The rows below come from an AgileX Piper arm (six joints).
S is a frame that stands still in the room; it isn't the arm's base.
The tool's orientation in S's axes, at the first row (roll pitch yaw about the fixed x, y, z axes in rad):
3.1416, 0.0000, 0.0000
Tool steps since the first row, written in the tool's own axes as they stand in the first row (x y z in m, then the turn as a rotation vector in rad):
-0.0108, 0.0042, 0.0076, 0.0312, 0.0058, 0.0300
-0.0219, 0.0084, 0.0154, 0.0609, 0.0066, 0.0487
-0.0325, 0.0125, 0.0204, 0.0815, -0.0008, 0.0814
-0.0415, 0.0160, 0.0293, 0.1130, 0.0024, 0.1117
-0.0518, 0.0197, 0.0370, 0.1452, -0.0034, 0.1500
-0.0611, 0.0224, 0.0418, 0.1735, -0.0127, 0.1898
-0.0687, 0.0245, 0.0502, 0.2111, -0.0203, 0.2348
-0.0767, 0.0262, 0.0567, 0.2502, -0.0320, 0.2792
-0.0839, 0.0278, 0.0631, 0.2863, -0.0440, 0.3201
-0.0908, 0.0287, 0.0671, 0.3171, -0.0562, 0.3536
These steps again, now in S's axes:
-0.0108, -0.0042, -0.0076, 0.0312, -0.0058, -0.0300
-0.0219, -0.0084, -0.0154, 0.0609, -0.0066, -0.0487
-0.0325, -0.0125, -0.0204, 0.0815, 0.0008, -0.0814
-0.0415, -0.0160, -0.0293, 0.1130, -0.0024, -0.1117
-0.0518, -0.0197, -0.0370, 0.1452, 0.0034, -0.1500
-0.0611, -0.0224, -0.0418, 0.1735, 0.0127, -0.1898
-0.0687, -0.0245, -0.0502, 0.2111, 0.0203, -0.2348
-0.0767, -0.0262, -0.0567, 0.2502, 0.0320, -0.2792
-0.0839, -0.0278, -0.0631, 0.2863, 0.0440, -0.3201
-0.0908, -0.0287, -0.0671, 0.3171, 0.0562, -0.3536

